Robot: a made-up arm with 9 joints. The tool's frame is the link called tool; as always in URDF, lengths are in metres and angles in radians. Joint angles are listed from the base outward. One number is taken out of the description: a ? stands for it. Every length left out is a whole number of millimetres.
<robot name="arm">
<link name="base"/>
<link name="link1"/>
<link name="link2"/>
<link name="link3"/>
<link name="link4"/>
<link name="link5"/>
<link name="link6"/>
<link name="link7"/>
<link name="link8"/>
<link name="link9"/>
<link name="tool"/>
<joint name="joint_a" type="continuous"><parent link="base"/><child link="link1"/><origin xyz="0 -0.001 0.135"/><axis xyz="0 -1 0"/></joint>
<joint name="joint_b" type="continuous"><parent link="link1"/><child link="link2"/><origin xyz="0.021 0 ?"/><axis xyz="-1 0 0"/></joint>
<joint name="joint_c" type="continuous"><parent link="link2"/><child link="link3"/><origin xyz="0 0.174 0.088"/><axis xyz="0 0 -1"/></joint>
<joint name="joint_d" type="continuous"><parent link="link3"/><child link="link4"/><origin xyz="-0.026 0.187 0"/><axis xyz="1 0 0"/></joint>
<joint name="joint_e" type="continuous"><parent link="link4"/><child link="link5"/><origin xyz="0 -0.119 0.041"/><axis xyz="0 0 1"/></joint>
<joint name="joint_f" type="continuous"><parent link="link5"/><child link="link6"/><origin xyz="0.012 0.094 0"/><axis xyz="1 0 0"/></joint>
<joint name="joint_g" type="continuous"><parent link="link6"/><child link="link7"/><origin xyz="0 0.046 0.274"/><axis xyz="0 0 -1"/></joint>
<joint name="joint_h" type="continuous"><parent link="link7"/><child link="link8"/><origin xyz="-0.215 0.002 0"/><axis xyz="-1 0 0"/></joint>
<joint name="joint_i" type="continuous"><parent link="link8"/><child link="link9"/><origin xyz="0 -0.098 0.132"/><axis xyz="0 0 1"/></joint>
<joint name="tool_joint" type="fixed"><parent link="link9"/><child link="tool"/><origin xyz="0.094 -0.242 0"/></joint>
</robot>
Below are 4 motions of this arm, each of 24 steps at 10 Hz.
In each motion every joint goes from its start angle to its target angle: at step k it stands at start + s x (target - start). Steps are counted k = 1, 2, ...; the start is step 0. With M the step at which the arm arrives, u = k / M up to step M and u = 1 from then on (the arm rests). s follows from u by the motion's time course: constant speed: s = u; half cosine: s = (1 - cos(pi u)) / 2; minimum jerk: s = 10 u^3 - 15 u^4 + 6 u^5.
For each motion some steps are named. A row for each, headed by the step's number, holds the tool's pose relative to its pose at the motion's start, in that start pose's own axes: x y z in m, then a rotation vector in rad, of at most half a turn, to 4 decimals.
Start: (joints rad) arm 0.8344 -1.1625 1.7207 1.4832 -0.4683 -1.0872 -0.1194 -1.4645 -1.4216
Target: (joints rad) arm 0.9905 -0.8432 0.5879 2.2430 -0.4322 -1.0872 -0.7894 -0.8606 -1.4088
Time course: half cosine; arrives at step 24
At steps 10, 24:
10: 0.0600 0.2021 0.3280 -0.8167 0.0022 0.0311
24: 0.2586 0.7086 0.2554 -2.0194 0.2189 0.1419

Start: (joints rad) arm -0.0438 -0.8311 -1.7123 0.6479 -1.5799 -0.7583 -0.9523 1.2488 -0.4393
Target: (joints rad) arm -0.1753 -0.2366 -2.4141 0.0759 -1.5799 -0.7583 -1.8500 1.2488 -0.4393
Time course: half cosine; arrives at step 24
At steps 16, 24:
16: 0.1639 0.1979 0.1764 -0.1723 -0.6839 0.6479
24: 0.1928 0.2672 0.2168 -0.1381 -0.9338 0.9042

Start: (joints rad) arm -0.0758 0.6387 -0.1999 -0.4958 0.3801 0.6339 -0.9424 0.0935 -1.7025
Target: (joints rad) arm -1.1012 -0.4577 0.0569 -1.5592 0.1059 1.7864 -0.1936 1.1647 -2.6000
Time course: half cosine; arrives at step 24
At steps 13, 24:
13: -0.0378 -0.1721 0.1027 -0.0126 0.2606 -1.0462
24: 0.2287 -0.0189 0.1793 -0.7134 0.2655 -1.6229

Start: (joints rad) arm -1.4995 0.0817 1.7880 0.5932 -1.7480 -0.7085 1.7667 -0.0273 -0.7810
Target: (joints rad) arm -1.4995 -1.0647 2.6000 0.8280 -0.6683 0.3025 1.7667 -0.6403 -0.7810
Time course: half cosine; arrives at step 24
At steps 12, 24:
12: 0.0553 0.0111 0.0645 0.0000 0.4146 -0.1872
24: 0.0895 -0.0441 0.0280 0.1363 0.9664 -0.3863

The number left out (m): 0.032
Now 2 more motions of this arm.
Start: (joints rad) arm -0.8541 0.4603 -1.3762 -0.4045 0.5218 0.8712 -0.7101 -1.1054 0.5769
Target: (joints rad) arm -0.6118 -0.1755 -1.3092 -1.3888 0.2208 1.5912 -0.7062 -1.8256 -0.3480
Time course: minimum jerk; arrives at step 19
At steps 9, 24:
9: -0.0913 0.0114 -0.1358 -0.1058 -0.1998 -0.3896
24: -0.1854 -0.0472 -0.3123 -0.1785 -0.3308 -0.6546

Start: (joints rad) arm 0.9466 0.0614 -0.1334 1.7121 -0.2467 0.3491 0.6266 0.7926 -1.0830
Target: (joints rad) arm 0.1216 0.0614 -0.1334 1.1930 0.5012 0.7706 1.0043 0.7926 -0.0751
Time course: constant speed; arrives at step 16
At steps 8, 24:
8: 0.0406 0.0602 0.0515 -0.1103 0.1184 0.3451
24: 0.1008 0.2403 0.1171 -0.3010 0.3857 0.7087

